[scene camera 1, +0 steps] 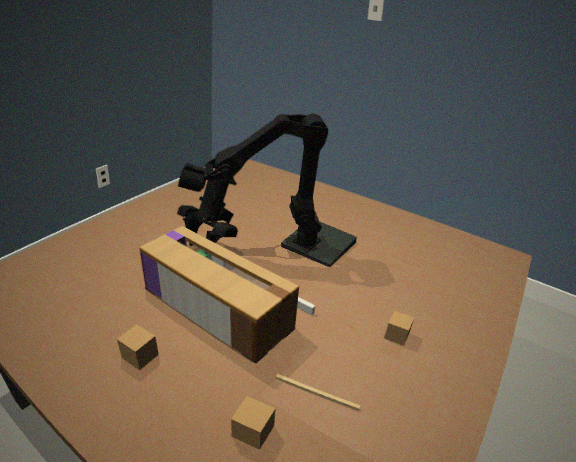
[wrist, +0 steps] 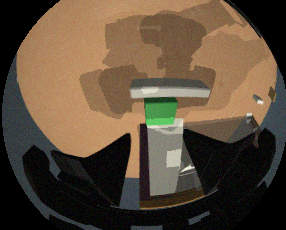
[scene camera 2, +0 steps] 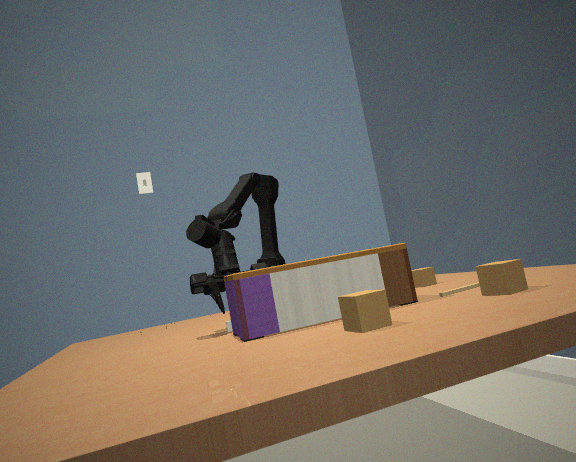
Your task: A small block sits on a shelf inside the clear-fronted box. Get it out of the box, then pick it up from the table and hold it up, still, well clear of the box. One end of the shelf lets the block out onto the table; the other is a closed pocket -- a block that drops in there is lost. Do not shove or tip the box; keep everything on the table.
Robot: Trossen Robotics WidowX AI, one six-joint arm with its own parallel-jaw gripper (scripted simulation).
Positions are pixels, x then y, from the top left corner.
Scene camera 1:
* gripper: 198, 249
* long wooden box: 251, 309
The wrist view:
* gripper: 157, 135
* long wooden box: 167, 177
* green block: 158, 111
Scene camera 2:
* gripper: 237, 310
